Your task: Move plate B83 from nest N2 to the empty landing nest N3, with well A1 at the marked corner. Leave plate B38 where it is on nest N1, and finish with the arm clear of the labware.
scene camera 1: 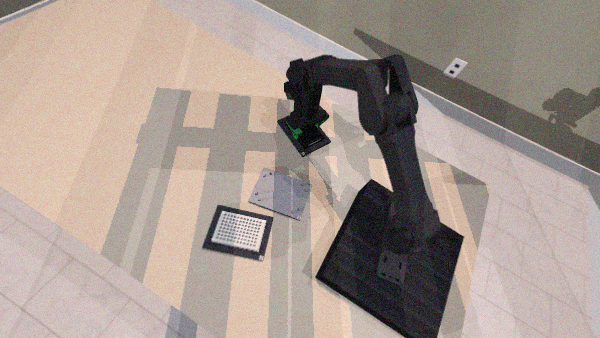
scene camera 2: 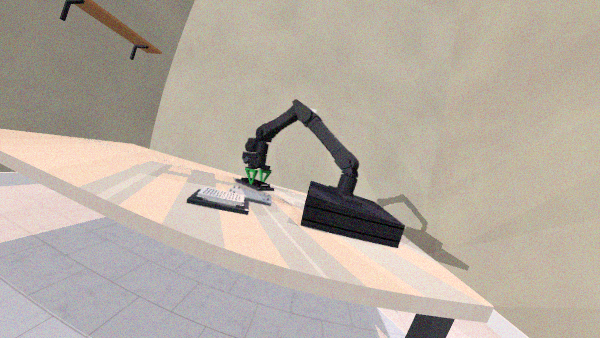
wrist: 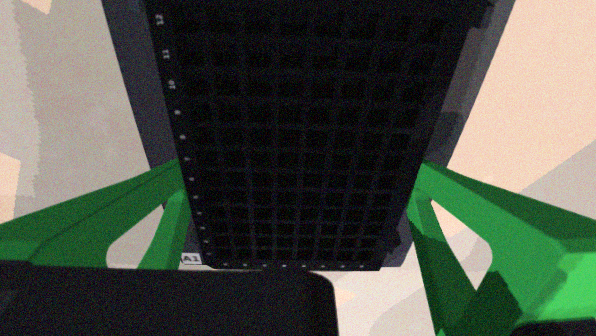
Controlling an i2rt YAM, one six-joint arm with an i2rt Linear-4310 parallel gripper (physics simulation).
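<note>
Black plate B83 (scene camera 1: 313,135) (wrist: 300,100) sits level over the dark nest N2 (scene camera 1: 318,147) (scene camera 2: 270,189) (wrist: 125,65). The nest's A1 label is beside the plate's near-left corner in the wrist view. My gripper (scene camera 1: 307,131) (scene camera 2: 258,182) (wrist: 298,168) points down with its green fingers shut against the plate's two long sides. Any small gap under the plate cannot be made out. The grey landing nest N3 (scene camera 1: 280,192) (scene camera 2: 260,196) has corner pegs and holds no plate. White plate B38 (scene camera 1: 239,230) (scene camera 2: 221,195) rests on black nest N1 (scene camera 1: 212,246) (scene camera 2: 217,206).
The black arm base (scene camera 1: 350,260) (scene camera 2: 350,220) stands to the right of the nests in both scene views. N3 lies between N2 and N1 in scene camera 1, close beside N1. Striped shadows cross the table. A wall shelf (scene camera 2: 117,25) is high at the upper left.
</note>
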